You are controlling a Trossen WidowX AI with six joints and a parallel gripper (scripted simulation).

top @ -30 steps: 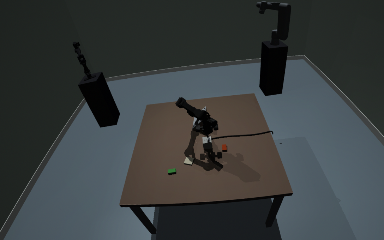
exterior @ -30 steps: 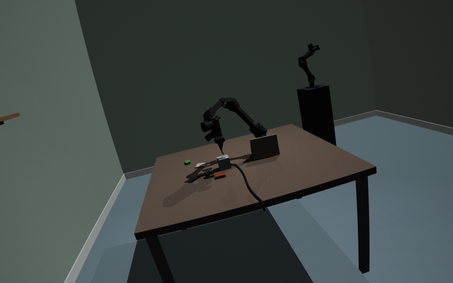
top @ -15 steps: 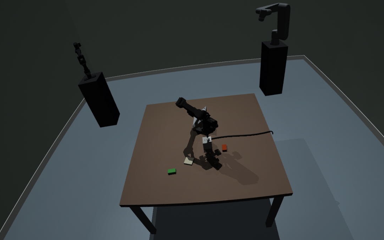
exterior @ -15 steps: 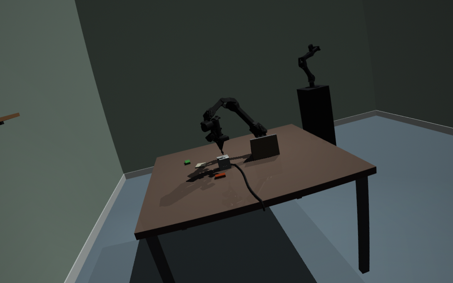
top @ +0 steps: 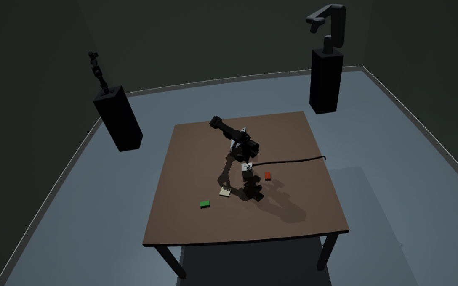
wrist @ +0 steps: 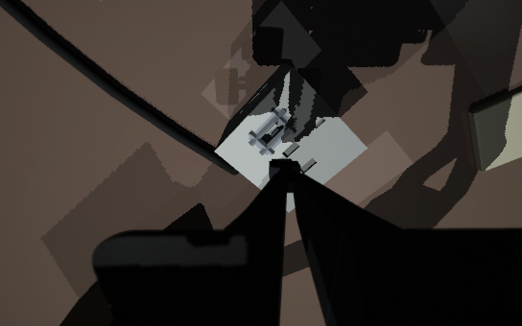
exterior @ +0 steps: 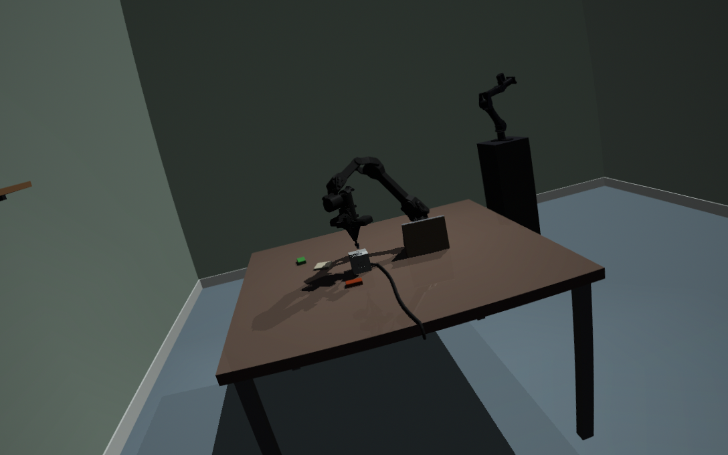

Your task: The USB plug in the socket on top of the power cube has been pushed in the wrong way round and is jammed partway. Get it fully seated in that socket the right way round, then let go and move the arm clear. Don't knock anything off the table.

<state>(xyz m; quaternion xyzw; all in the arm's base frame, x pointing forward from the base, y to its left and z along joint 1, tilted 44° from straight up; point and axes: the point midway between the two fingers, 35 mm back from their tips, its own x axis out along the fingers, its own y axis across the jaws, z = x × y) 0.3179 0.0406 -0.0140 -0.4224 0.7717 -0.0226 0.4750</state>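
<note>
Now: the dark USB plug 20 mm below my gripper tip. Round my gripper tip: orange block: 130 mm to the left, 130 mm below, 60 mm ahead; green block: 340 mm to the right, 230 mm ahead, 130 mm below; cream tile: 190 mm to the right, 140 mm ahead, 130 mm below.
</note>
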